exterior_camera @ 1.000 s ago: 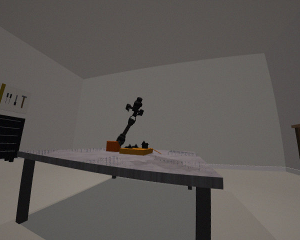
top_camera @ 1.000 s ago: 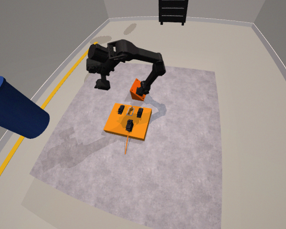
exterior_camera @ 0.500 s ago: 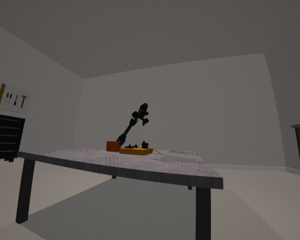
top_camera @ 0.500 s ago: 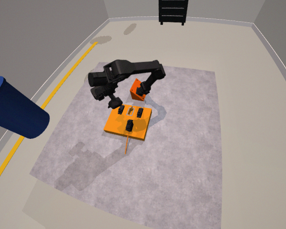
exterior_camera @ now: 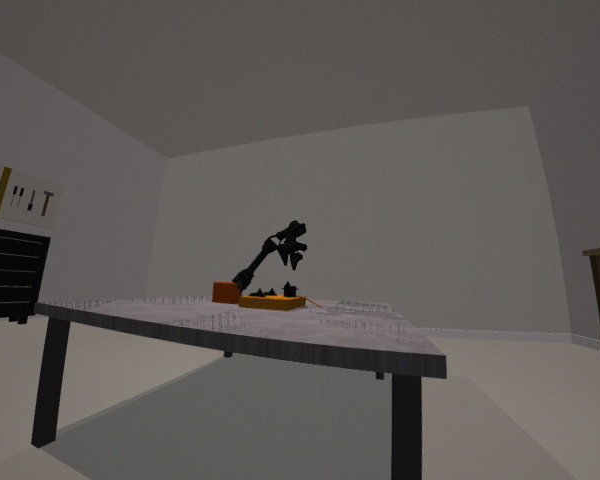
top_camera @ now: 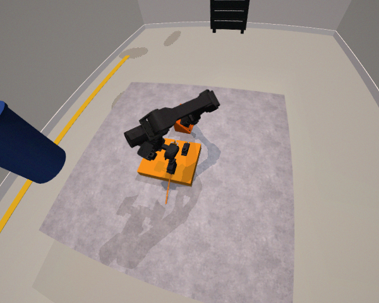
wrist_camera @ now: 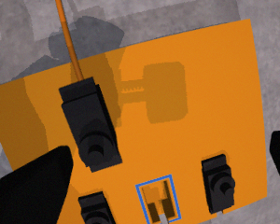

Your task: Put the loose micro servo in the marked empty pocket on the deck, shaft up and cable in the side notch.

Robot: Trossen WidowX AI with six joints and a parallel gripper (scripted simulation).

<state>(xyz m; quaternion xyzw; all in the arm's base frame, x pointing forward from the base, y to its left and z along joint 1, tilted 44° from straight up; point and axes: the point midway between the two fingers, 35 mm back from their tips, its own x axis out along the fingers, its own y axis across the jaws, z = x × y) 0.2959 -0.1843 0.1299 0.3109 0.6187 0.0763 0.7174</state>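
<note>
Right now my gripper tip is 170 mm above the orange deck, 30 mm past it and 10 mm to the right of it.
</note>
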